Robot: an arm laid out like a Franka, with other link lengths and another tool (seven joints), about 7 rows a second.
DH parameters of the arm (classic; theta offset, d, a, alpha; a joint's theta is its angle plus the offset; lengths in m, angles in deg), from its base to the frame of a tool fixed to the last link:
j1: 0 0.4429 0 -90
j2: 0 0 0 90
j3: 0 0.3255 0.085 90
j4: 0 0 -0.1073 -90
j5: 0 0.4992 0 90
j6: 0 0 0.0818 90
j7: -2.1 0.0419 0.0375 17
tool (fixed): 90 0.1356 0 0
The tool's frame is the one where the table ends.
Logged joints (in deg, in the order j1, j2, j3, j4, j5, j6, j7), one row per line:
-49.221, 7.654, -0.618, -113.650, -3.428, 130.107, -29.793
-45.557, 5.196, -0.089, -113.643, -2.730, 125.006, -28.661
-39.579, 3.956, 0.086, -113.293, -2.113, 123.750, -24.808
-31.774, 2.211, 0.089, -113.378, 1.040, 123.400, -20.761
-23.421, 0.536, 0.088, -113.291, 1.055, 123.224, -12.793
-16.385, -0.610, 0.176, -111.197, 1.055, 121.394, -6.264
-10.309, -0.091, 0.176, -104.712, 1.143, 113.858, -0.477
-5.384, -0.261, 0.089, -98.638, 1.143, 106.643, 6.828
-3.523, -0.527, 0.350, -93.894, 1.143, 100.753, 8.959
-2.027, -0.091, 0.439, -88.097, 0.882, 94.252, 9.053
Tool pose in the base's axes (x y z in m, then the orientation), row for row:
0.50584, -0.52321, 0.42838, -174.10, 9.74, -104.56
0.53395, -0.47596, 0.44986, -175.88, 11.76, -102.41
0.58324, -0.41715, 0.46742, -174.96, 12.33, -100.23
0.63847, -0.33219, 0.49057, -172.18, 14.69, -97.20
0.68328, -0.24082, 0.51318, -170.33, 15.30, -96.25
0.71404, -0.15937, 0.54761, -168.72, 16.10, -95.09
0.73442, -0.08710, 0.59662, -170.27, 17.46, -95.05
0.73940, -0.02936, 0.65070, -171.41, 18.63, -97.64
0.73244, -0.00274, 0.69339, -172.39, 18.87, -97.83
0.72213, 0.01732, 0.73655, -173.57, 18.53, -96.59
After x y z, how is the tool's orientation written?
As angles about the fixed x, y, z axes (roll, pitch, yaw), in degrees.
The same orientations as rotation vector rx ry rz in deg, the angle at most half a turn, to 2 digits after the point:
-102.62, 133.89, 1.92
-104.87, 131.45, 6.14
-106.62, 128.82, 5.94
-107.21, 123.79, 5.56
-106.87, 121.97, 4.33
-106.71, 119.96, 3.63
-106.83, 119.79, 6.57
-103.98, 121.86, 8.25
-104.18, 122.19, 9.49
-106.40, 121.62, 10.76

